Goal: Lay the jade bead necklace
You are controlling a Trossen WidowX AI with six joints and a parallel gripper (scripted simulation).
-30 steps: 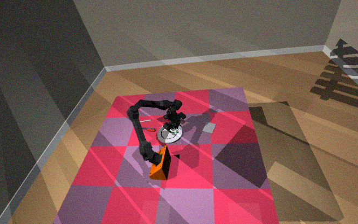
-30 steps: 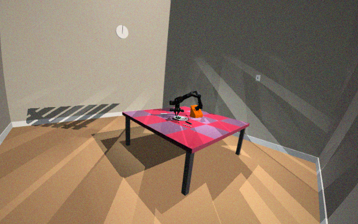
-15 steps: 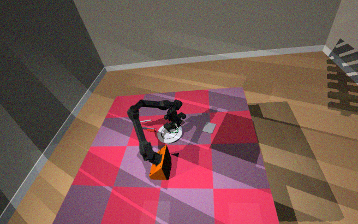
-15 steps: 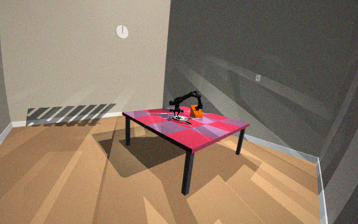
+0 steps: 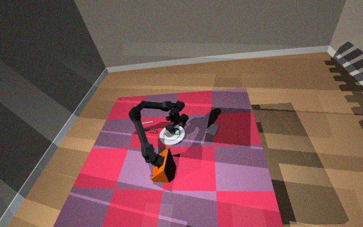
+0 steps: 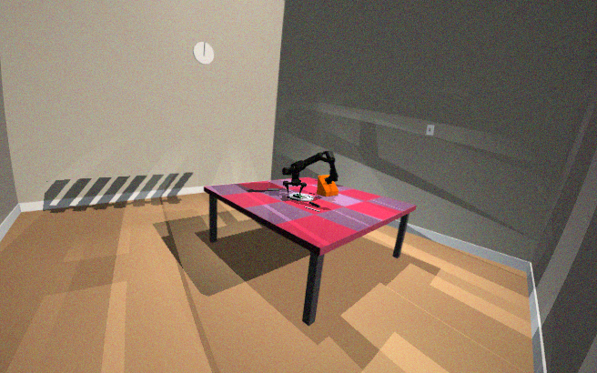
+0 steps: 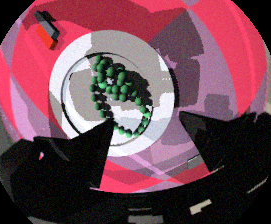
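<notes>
Now: the round white bead board 50 mm to the left of my gripper tip, 30 mm behind it and 10 mm below it. Round my gripper tip: red-handled tool: 230 mm to the left, 20 mm ahead, 10 mm below; flat grey pad: 260 mm to the right, 20 mm below; thin white rod: 300 mm to the left, 120 mm ahead, 20 mm below.
</notes>
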